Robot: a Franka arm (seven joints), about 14 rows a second.
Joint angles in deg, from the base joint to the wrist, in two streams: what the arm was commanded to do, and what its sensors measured. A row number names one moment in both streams.
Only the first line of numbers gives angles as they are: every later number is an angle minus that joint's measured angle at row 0.
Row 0, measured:
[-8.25 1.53 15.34 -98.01 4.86 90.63 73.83]
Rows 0 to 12, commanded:
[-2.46 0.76 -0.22 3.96 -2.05 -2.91 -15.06]
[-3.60 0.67 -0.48 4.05 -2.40 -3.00 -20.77]
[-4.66 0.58 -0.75 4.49 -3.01 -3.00 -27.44]
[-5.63 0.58 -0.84 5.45 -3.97 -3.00 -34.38]
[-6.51 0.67 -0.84 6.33 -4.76 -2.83 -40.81]
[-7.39 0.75 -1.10 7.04 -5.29 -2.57 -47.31]
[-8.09 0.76 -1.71 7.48 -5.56 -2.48 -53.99]
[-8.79 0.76 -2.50 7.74 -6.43 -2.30 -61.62]
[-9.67 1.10 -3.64 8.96 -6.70 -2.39 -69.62]
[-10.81 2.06 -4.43 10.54 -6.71 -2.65 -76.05]
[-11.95 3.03 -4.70 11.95 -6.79 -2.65 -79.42]
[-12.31 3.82 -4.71 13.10 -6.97 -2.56 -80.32]
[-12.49 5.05 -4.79 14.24 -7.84 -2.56 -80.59]
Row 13, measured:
[-11.56 1.50 -5.48 9.05 -6.37 -1.04 -77.14]
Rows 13 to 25, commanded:
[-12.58 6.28 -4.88 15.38 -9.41 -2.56 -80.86]
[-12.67 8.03 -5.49 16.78 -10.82 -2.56 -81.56]
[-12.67 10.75 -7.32 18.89 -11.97 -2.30 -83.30]
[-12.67 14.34 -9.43 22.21 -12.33 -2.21 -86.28]
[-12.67 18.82 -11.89 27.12 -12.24 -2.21 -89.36]
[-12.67 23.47 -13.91 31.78 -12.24 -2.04 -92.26]
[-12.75 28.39 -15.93 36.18 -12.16 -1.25 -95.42]
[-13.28 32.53 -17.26 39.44 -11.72 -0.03 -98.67]
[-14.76 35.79 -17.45 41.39 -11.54 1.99 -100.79]
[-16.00 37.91 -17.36 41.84 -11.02 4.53 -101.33]
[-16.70 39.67 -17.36 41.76 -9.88 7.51 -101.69]
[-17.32 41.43 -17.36 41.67 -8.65 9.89 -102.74]
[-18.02 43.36 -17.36 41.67 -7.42 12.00 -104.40]
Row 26, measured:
[-16.66 39.11 -17.80 37.06 -9.86 10.63 -100.98]
